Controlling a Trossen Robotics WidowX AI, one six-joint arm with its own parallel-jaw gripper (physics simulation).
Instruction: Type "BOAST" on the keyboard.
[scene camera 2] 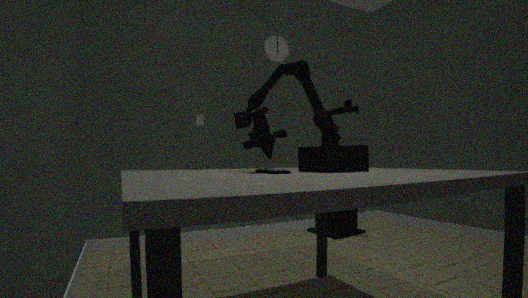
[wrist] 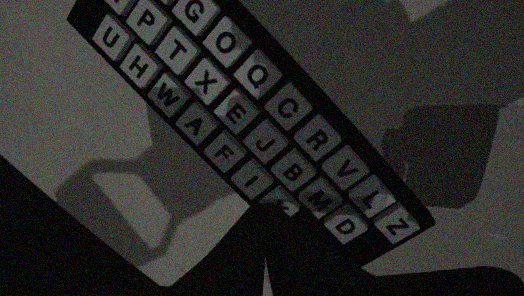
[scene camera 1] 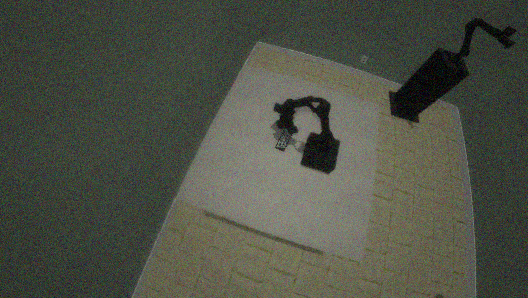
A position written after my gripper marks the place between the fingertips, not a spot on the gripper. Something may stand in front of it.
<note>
In view: my gripper [scene camera 2: 270,159] and a black keyboard [wrist: 371,244].
My gripper shows as well in the wrist view [wrist: 262,213].
</note>
